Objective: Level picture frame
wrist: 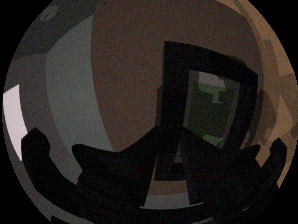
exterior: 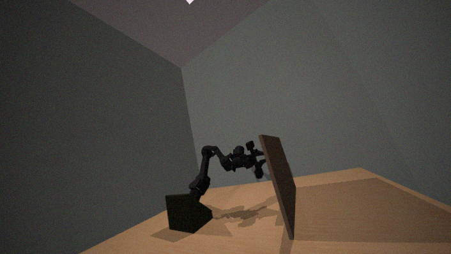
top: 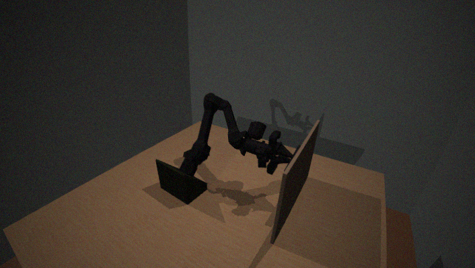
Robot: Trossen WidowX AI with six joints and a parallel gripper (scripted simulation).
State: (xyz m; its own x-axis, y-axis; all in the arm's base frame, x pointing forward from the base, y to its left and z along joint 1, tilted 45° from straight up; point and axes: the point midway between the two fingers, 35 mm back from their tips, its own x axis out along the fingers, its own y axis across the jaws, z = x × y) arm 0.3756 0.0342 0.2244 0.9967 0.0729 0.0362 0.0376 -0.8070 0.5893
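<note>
Now: gripper tip 5 cm above the picture frame, 1 cm to the right of it and 1 cm short of it. Round my gripper tip: wall panel (7 cm below, 2 cm ahead, 1 cm to the left).
</note>
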